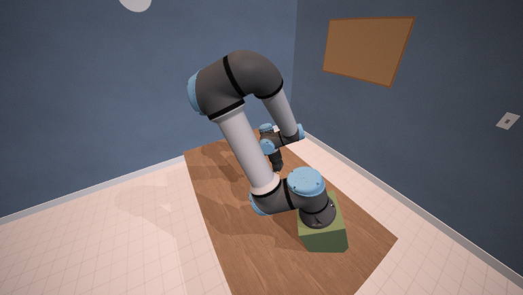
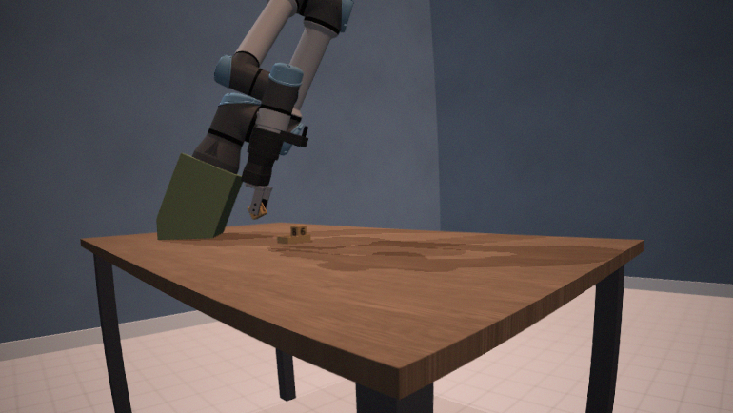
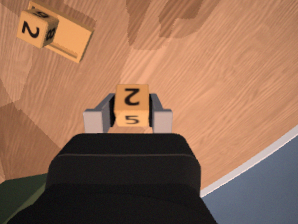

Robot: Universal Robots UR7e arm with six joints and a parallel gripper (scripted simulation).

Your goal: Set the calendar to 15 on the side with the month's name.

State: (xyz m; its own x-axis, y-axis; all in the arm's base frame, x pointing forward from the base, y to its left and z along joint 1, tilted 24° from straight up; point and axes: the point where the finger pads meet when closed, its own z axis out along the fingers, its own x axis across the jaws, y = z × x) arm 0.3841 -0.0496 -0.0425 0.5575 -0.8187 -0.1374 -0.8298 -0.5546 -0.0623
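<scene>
My hand is 10 mm above the wooden cube. Also, from my hand: wooden tray 10 mm behind, 100 mm to the left, 80 mm below.
</scene>
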